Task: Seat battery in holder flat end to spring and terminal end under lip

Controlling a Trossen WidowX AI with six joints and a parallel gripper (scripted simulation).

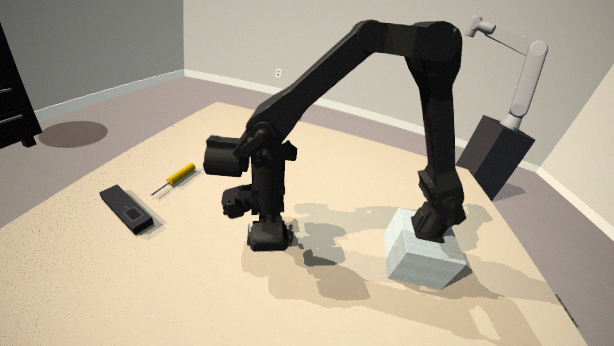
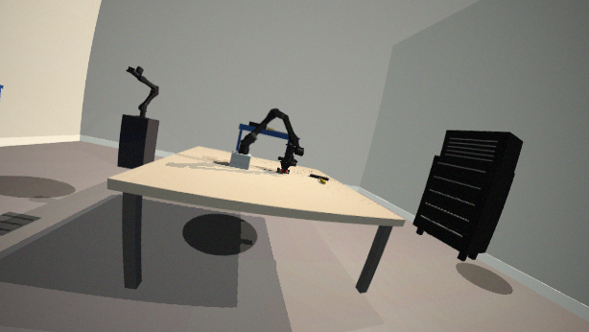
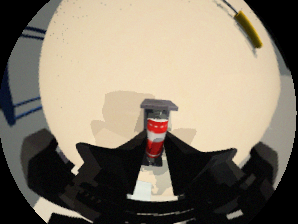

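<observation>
Now: gripper tip 1 cm below the battery. The rest, counted from my gripper tip: black remote-like block 33 cm ahead, 5 cm to the left, 1 cm above; yellow-handled screwdriver 29 cm ahead, 8 cm to the right.
</observation>
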